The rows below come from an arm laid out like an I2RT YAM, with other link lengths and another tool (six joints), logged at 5 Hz.
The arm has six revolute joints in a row. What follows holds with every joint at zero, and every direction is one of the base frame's. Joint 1 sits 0.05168 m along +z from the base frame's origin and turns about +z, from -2.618 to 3.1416 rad. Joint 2 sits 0.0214 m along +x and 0.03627 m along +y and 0.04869 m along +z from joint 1 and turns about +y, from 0 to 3.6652 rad. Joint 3 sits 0.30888 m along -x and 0.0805 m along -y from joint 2 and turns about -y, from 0 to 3.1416 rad. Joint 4 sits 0.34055 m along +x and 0.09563 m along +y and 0.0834 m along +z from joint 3 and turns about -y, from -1.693 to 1.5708 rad. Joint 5 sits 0.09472 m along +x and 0.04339 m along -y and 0.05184 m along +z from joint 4 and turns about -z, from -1.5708 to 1.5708 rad. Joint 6 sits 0.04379 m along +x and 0.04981 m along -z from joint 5 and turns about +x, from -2.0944 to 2.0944 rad. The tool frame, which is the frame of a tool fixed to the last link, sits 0.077 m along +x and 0.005 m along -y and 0.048 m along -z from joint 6; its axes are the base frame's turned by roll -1.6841, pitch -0.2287 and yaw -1.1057 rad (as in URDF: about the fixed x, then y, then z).
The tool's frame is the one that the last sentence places.
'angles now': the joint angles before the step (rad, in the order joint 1, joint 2, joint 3, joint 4, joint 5, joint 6). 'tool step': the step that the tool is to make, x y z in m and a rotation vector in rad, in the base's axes. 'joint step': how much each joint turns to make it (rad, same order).
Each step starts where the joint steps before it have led.
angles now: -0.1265 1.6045 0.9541 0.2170 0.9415 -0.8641
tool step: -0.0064 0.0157 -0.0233 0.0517 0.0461 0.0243
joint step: 0.0282 -0.0018 -0.0249 -0.0860 -0.0183 0.0715
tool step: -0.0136 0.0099 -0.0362 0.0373 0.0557 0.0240
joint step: 0.0154 0.0083 -0.0691 -0.0098 -0.0249 0.0358
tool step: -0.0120 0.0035 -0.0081 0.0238 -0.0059 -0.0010
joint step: 0.0030 -0.0288 -0.0413 -0.0106 -0.0113 0.0347
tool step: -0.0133 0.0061 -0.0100 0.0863 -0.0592 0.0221
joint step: -0.0024 -0.0614 -0.0599 -0.0141 -0.0750 0.0860
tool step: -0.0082 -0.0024 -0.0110 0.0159 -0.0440 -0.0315
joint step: -0.0094 -0.0052 -0.0408 0.0472 0.0054 0.0424
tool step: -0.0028 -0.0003 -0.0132 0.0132 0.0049 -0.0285
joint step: -0.0019 0.0285 -0.0034 -0.0027 0.0129 0.0389
